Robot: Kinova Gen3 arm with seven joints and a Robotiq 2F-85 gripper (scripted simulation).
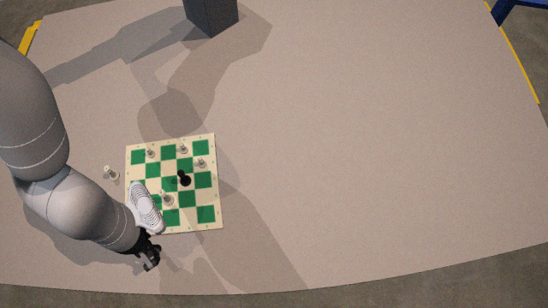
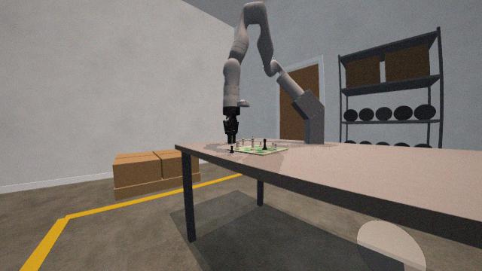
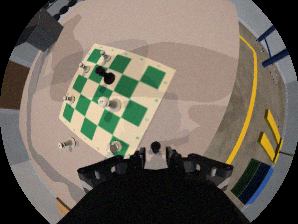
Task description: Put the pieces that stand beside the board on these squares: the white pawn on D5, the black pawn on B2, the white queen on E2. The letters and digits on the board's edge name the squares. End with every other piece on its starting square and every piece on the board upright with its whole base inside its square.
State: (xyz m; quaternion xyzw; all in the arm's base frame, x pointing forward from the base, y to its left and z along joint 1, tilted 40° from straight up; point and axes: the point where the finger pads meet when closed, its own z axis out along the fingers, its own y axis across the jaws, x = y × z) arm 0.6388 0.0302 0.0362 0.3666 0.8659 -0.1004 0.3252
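Right now my hand is 4 cm above the black pawn. Round my hand: tall black piece (15 cm behind, 6 cm to the left, 3 cm below); cream chessboard (14 cm behind, 2 cm to the left, 5 cm below).
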